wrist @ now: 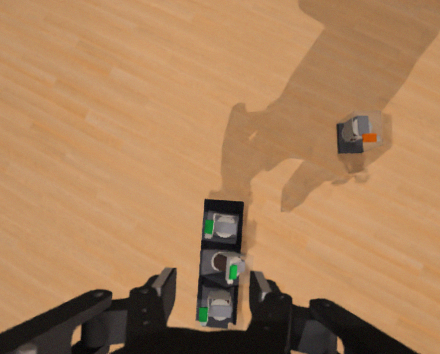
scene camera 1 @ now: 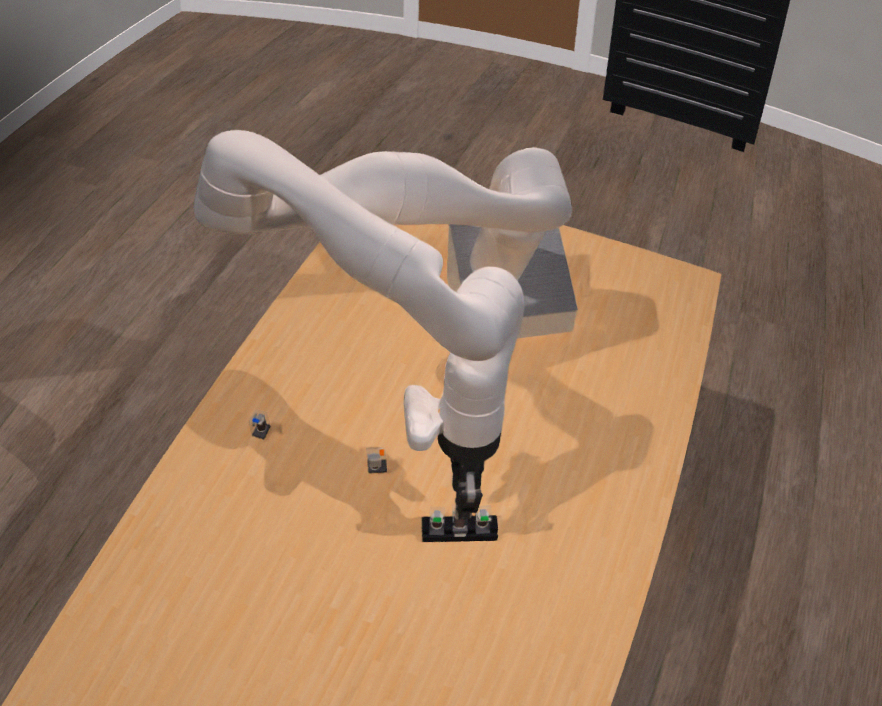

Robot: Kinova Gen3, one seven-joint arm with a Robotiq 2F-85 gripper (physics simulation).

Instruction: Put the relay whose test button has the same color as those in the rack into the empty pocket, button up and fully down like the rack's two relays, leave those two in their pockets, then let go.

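Where they show: gripper, between the fingertips: [wrist: 212, 285] [scene camera 1: 461, 501]; arm's base, origin of its link: [scene camera 1: 497, 262].
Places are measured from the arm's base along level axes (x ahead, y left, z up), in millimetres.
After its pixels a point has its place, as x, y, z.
The black rack [scene camera 1: 488, 537] {457, 121, -92} [wrist: 227, 205] {468, 30, -78} holds relays with green buttons in its two outer pockets: one at the scene view's left [scene camera 1: 436, 522] {478, 50, -54} [wrist: 224, 227] {462, 45, -54}, one at its right [scene camera 1: 483, 521] {456, 110, -54} [wrist: 219, 307] {442, 101, -54}. A third green-button relay [scene camera 1: 460, 525] {463, 80, -70} [wrist: 234, 265] {444, 68, -55} is at the middle pocket. In the wrist view it looks tilted, its top leaning over the rack's right long side; its lower end is in the pocket, but how deep is unclear. My gripper [scene camera 1: 464, 510] {455, 77, -21} [wrist: 212, 285] {455, 77, -21} is open above the rack, its fingers apart on both sides of it, with nothing held.
A relay with an orange button [scene camera 1: 376, 461] {401, -65, -65} [wrist: 354, 131] {400, -63, -59} stands on the table [scene camera 1: 353, 611] {627, -18, -102} [wrist: 100, 200] {584, 77, -101}, left of and behind the rack in the scene view. A relay with a blue button [scene camera 1: 260, 425] {403, -253, -61} stands farther left. The arm's base block [scene camera 1: 548, 323] {39, 106, -73} is at the back.
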